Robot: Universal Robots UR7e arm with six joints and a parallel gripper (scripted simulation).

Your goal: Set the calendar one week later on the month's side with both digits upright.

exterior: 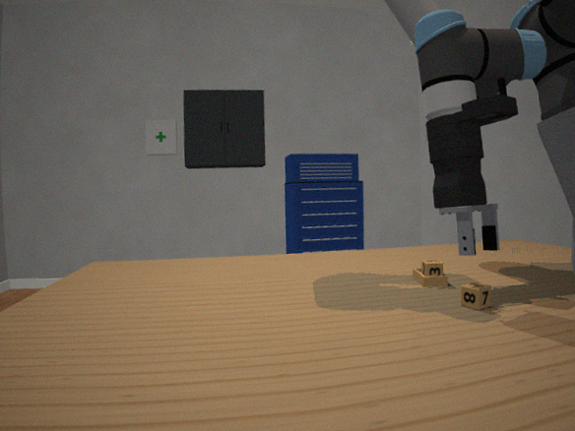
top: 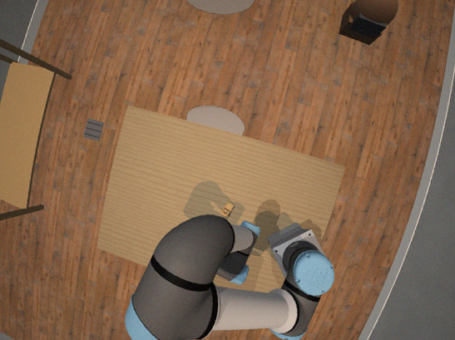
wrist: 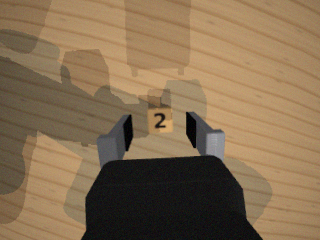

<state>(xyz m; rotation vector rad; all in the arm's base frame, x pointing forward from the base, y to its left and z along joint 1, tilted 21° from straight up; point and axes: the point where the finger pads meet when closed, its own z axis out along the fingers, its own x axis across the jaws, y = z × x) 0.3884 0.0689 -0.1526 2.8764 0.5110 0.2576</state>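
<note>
Right now my hand is 8 cm above the wooden date cube. Also, from my hand: wooden calendar tray: 2 cm behind, 16 cm to the right, 8 cm below.
</note>
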